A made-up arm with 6 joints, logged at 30 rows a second.
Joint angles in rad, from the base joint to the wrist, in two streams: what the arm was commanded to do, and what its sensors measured. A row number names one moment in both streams.
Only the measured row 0 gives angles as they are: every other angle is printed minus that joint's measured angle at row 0.
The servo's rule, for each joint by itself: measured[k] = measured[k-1] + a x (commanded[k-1-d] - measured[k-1]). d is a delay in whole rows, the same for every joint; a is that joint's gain. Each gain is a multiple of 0.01, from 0.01 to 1. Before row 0 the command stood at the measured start. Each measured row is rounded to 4 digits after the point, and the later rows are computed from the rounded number. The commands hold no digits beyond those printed.
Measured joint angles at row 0:
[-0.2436 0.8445 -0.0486 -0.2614 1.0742 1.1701]
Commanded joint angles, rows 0 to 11:
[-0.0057 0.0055 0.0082 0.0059 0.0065 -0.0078]
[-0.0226 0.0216 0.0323 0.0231 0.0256 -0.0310]
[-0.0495 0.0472 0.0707 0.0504 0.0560 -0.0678]
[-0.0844 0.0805 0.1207 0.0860 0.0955 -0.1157]
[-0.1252 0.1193 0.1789 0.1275 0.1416 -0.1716]
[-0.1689 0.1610 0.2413 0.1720 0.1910 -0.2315]
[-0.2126 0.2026 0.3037 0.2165 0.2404 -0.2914]
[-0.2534 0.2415 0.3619 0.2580 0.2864 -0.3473]
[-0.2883 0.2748 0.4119 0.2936 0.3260 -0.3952]
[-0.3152 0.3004 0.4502 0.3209 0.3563 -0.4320]
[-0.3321 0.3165 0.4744 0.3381 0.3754 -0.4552]
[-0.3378 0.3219 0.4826 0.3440 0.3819 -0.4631]
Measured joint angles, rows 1 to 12:
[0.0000 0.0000 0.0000 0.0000 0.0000 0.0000]
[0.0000 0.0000 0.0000 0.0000 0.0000 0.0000]
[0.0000 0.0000 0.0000 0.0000 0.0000 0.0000]
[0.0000 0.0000 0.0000 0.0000 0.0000 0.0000]
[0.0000 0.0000 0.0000 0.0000 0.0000 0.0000]
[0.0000 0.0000 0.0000 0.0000 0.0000 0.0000]
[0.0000 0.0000 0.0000 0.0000 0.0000 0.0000]
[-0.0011 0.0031 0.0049 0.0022 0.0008 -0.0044]
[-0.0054 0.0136 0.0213 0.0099 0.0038 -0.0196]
[-0.0142 0.0328 0.0509 0.0249 0.0101 -0.0471]
[-0.0282 0.0600 0.0928 0.0475 0.0203 -0.0862]
[-0.0476 0.0938 0.1445 0.0771 0.0349 -0.1349]
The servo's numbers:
d 7
a 0.20 0.57 0.60 0.37 0.12 0.57

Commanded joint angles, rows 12 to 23:
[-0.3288 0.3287 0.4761 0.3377 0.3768 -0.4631]
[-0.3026 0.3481 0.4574 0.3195 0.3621 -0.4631]
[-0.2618 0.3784 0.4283 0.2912 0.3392 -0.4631]
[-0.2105 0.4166 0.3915 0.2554 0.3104 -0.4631]
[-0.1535 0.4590 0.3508 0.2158 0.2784 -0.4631]
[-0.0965 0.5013 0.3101 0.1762 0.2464 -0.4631]
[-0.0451 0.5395 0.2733 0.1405 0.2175 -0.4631]
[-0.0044 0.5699 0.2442 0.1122 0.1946 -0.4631]
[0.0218 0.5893 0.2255 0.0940 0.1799 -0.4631]
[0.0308 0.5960 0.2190 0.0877 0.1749 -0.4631]
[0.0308 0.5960 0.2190 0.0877 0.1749 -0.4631]
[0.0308 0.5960 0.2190 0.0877 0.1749 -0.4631]
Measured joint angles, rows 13 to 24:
[-0.0719 0.1321 0.2026 0.1122 0.0536 -0.1900]
[-0.1000 0.1723 0.2633 0.1508 0.0760 -0.2478]
[-0.1307 0.2117 0.3225 0.1905 0.1012 -0.3045]
[-0.1622 0.2477 0.3761 0.2286 0.1282 -0.3562]
[-0.1928 0.2777 0.4206 0.2628 0.1556 -0.3994]
[-0.2207 0.2998 0.4529 0.2907 0.1820 -0.4312]
[-0.2441 0.3124 0.4707 0.3104 0.2060 -0.4494]
[-0.2610 0.3217 0.4739 0.3205 0.2265 -0.4572]
[-0.2693 0.3367 0.4640 0.3201 0.2428 -0.4606]
[-0.2678 0.3605 0.4426 0.3094 0.2544 -0.4620]
[-0.2563 0.3925 0.4119 0.2894 0.2611 -0.4626]
[-0.2357 0.4304 0.3752 0.2622 0.2632 -0.4629]

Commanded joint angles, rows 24 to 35:
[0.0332 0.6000 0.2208 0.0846 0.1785 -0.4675]
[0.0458 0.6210 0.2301 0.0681 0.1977 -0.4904]
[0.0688 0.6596 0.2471 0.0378 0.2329 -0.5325]
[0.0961 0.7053 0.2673 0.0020 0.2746 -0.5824]
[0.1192 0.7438 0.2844 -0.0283 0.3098 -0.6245]
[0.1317 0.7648 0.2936 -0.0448 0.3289 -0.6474]
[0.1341 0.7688 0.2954 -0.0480 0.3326 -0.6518]
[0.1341 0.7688 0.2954 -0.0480 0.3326 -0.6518]
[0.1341 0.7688 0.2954 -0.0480 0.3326 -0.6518]
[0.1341 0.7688 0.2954 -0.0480 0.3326 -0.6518]
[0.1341 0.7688 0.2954 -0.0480 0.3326 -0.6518]
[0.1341 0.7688 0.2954 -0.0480 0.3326 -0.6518]
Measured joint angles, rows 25 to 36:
[-0.2079 0.4708 0.3361 0.2304 0.2612 -0.4630]
[-0.1753 0.5100 0.2984 0.1971 0.2560 -0.4631]
[-0.1411 0.5441 0.2659 0.1657 0.2486 -0.4631]
[-0.1085 0.5699 0.2417 0.1392 0.2404 -0.4631]
[-0.0806 0.5848 0.2281 0.1201 0.2325 -0.4631]
[-0.0583 0.5912 0.2226 0.1081 0.2256 -0.4631]
[-0.0405 0.5939 0.2204 0.1006 0.2195 -0.4631]
[-0.0258 0.5974 0.2206 0.0947 0.2146 -0.4656]
[-0.0115 0.6109 0.2263 0.0849 0.2126 -0.4797]
[0.0046 0.6387 0.2388 0.0675 0.2150 -0.5098]
[0.0229 0.6767 0.2559 0.0433 0.2222 -0.5512]
[0.0422 0.7149 0.2730 0.0168 0.2327 -0.5930]

